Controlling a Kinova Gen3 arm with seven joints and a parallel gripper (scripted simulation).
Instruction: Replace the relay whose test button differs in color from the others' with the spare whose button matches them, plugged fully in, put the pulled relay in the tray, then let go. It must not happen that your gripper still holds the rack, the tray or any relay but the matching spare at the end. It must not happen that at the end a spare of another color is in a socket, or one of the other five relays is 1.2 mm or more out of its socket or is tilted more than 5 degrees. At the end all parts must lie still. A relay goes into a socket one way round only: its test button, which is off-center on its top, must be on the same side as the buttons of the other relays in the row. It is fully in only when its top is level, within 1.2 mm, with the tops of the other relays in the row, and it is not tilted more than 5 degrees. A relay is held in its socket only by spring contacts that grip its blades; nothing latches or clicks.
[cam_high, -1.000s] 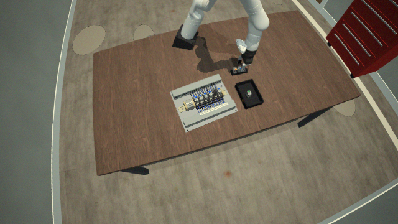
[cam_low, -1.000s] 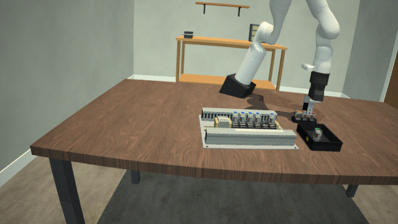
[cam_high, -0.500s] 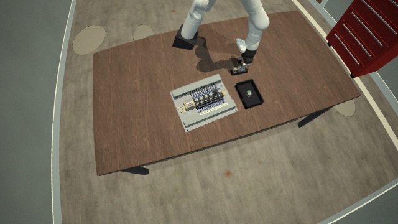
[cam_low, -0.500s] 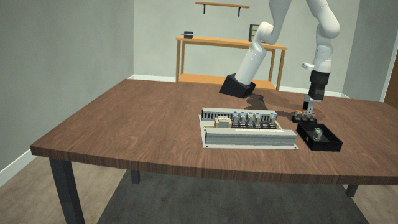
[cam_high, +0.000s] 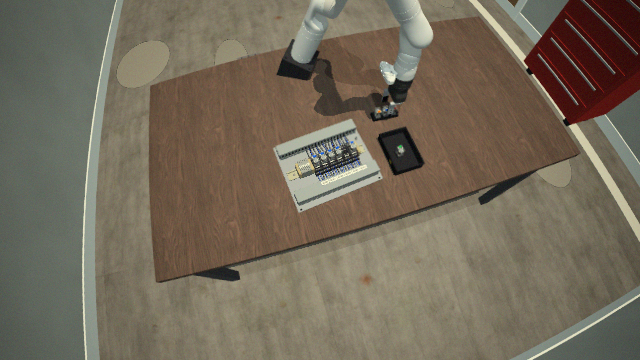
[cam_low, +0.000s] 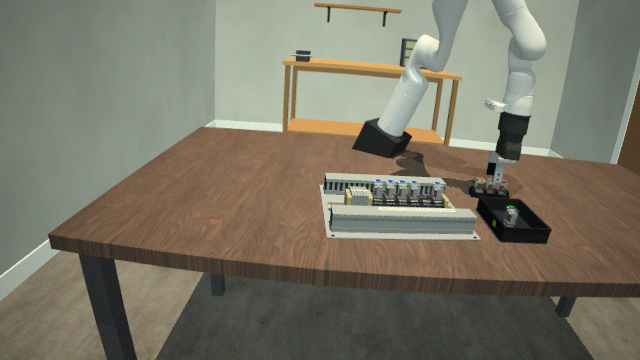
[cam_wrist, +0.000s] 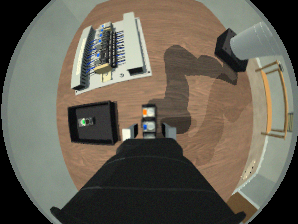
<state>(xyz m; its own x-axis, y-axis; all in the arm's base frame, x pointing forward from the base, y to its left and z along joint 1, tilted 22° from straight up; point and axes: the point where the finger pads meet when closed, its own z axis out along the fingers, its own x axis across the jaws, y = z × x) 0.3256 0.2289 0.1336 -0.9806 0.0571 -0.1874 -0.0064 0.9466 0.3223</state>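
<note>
Now: the black stand 6 cm below my hand. Round my hand: black tray: 18 cm ahead, 5 cm below; then grey relay: 18 cm ahead, 4 cm below, 1 cm to the right.
</note>
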